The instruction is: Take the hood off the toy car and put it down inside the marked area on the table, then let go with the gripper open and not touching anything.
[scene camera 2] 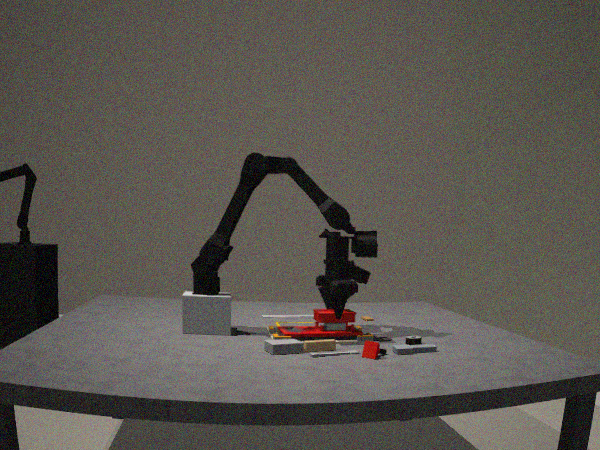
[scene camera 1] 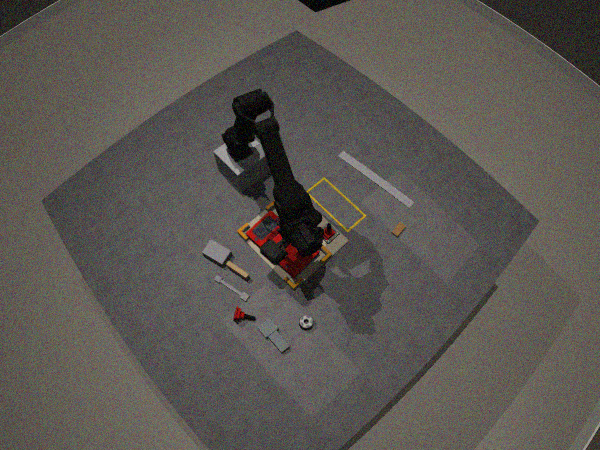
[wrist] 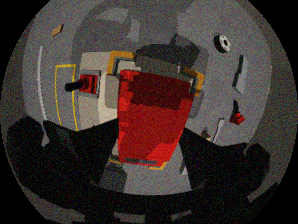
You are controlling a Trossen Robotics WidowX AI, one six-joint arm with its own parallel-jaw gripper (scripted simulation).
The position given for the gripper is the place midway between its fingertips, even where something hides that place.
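The gripper [scene camera 1: 291,246], [scene camera 2: 334,316], [wrist: 150,125]. A car body [scene camera 1: 266,228], [scene camera 2: 302,333], [wrist: 152,78].
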